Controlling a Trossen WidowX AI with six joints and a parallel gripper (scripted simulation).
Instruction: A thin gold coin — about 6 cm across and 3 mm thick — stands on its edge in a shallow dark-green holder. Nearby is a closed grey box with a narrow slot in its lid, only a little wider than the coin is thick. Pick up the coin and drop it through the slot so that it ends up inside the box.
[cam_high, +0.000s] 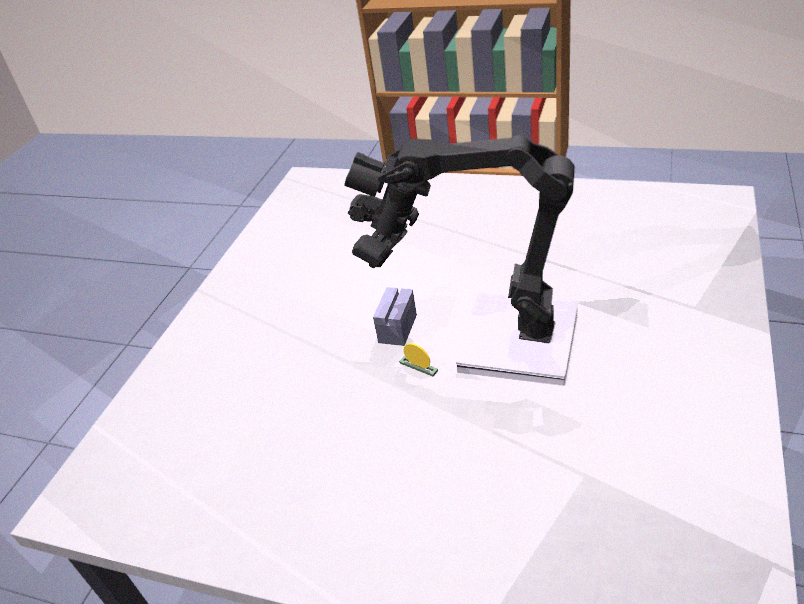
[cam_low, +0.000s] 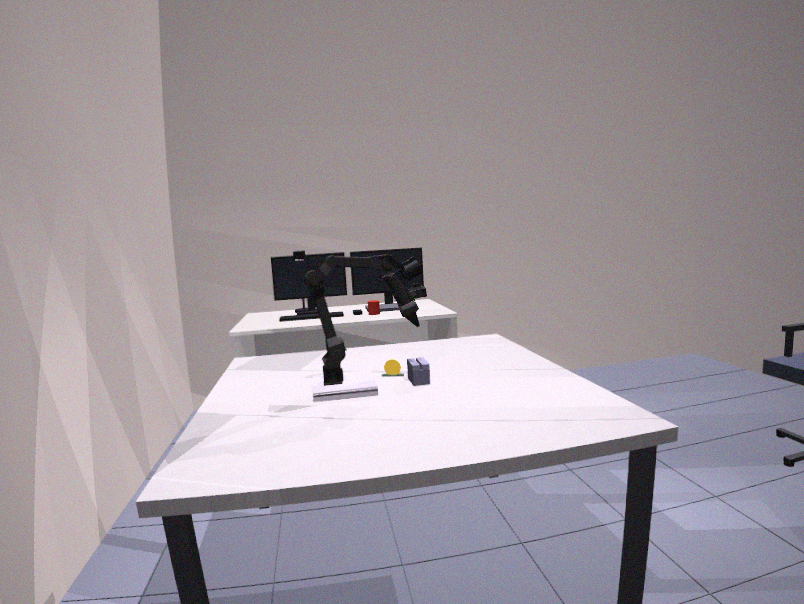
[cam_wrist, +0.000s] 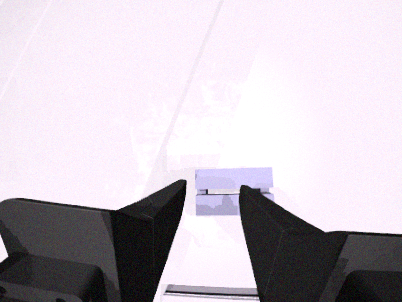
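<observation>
The gold coin is 9 cm behind my gripper tip, 8 cm to the left of it and 17 cm below it.
</observation>
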